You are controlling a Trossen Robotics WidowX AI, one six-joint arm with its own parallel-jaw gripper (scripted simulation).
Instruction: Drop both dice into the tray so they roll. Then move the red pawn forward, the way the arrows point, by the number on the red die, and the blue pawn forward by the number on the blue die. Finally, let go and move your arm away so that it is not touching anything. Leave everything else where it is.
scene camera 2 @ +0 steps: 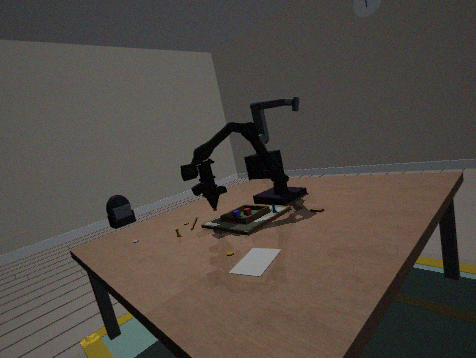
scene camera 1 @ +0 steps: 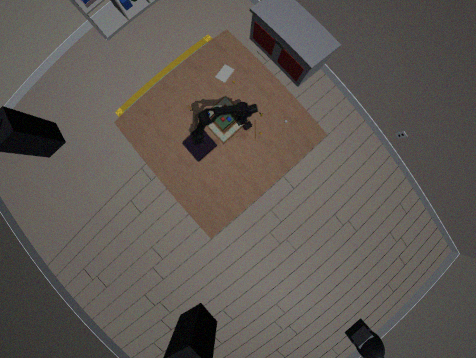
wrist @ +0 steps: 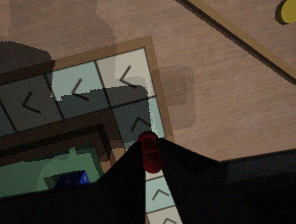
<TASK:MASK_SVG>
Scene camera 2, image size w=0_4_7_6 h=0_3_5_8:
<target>white sheet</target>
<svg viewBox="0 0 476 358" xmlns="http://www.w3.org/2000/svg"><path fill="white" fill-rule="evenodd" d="M282 249L252 248L228 273L261 277Z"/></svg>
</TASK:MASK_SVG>
